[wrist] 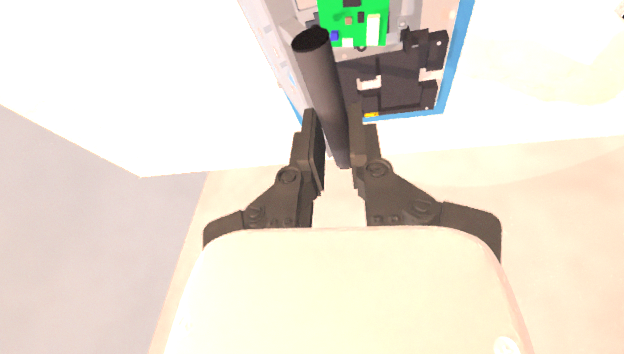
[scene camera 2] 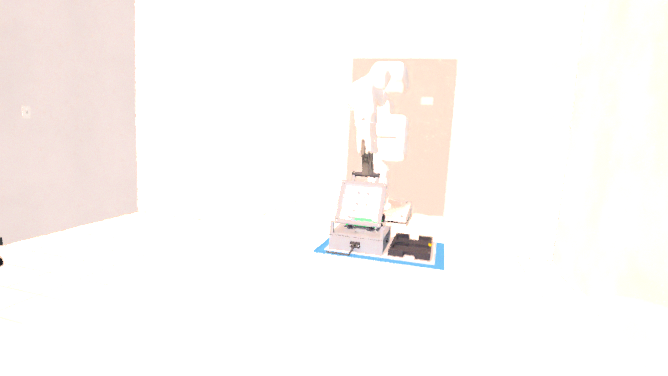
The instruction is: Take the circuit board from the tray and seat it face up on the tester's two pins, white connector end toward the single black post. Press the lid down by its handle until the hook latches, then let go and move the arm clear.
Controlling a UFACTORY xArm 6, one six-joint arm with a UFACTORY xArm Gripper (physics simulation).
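Frame: origin at the arm's base, x left, y ahead, z down, level; metres.
Seen in the pictures: gripper, fingertip midpoint: [wrist: 335, 124] [scene camera 2: 368, 175].
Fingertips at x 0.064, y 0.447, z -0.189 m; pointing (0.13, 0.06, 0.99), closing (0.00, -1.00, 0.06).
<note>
Offsets run from my fingertips to a thing's top centre. "spot": to the spot under its first point. Level surfaces: height alone.
My gripper [scene camera 2: 367, 169] [wrist: 335, 124] is shut on the lid handle, a thick black bar [scene camera 2: 357, 174] [wrist: 320, 75] at the lid's upper edge. The tester's lid [scene camera 2: 341, 202] stands raised and tilted in the scene view, above the grey tester base {spot: dx +0.011, dy +0.109, dz +0.205 m} [scene camera 2: 358, 242]. The green circuit board [scene camera 2: 363, 220] [wrist: 354, 25] lies on the tester, component side up, with a long white connector {dx +0.032, dy -0.028, dz +0.151 m} [wrist: 373, 30] near its lower edge in the wrist view. The pins under it are hidden. The black tray {spot: dx +0.158, dy -0.045, dz +0.238 m} [scene camera 2: 411, 246] [wrist: 400, 75] beside the tester holds no board.
A blue mat {dz +0.244 m} [scene camera 2: 440, 257] [wrist: 454, 60] lies under the tester and tray. A dark cable {spot: dx -0.036, dy +0.143, dz +0.242 m} [scene camera 2: 340, 254] runs along the tester's front. A shallow pale box [scene camera 2: 398, 214] stands behind the tray, to the right of the lid. The tray has a small yellow mark {spot: dx +0.223, dy -0.029, dz +0.220 m} [scene camera 2: 430, 245] [wrist: 371, 115].
</note>
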